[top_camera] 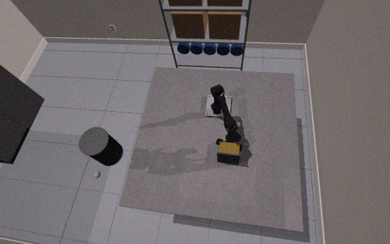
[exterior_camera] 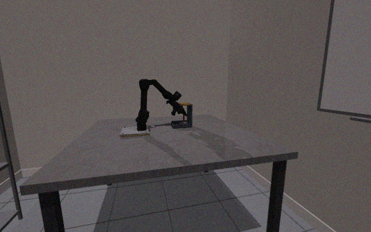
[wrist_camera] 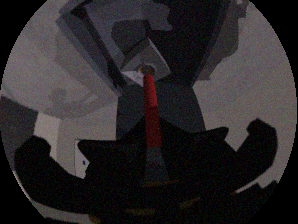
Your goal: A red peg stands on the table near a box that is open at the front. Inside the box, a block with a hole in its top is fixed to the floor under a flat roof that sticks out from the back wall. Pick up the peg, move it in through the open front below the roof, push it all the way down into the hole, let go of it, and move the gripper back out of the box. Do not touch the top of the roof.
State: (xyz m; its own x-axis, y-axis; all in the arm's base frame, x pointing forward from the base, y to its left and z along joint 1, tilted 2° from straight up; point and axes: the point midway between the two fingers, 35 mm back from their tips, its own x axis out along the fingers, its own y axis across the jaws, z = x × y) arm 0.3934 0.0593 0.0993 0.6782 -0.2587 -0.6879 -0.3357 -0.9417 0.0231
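My gripper tip is now 30 mm short of the dark back wall, 10 mm to the right of it and 10 mm below it. The rest, counted from my gripper tip: red peg (30 mm behind, 10 mm to the left, 10 mm below); yellow roof (10 mm behind, 20 mm to the left, 110 mm above).
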